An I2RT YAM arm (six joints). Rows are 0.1 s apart.
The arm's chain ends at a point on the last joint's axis. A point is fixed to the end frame.
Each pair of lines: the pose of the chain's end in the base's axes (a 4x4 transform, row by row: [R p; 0 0 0 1], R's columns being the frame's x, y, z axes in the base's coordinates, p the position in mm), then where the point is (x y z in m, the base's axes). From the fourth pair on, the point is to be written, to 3 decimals.
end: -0.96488, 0.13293, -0.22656, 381.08; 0.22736, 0.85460, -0.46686, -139.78; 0.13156, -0.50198, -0.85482, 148.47; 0, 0, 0, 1
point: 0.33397 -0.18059 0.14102
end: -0.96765, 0.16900, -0.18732, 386.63; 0.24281, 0.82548, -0.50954, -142.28; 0.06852, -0.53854, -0.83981, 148.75; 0, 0, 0, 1
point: 0.33949 -0.18300 0.14099
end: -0.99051, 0.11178, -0.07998, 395.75; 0.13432, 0.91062, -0.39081, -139.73; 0.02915, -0.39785, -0.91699, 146.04; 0, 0, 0, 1
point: 0.35382 -0.18317 0.12884
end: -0.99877, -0.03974, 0.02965, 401.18; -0.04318, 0.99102, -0.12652, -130.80; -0.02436, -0.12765, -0.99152, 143.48; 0, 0, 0, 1
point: 0.369 -0.174 0.112
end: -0.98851, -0.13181, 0.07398, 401.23; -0.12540, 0.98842, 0.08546, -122.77; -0.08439, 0.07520, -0.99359, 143.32; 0, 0, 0, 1
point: 0.374 -0.161 0.102
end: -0.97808, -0.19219, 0.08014, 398.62; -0.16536, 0.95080, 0.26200, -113.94; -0.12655, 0.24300, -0.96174, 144.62; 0, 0, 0, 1
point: 0.374 -0.146 0.096
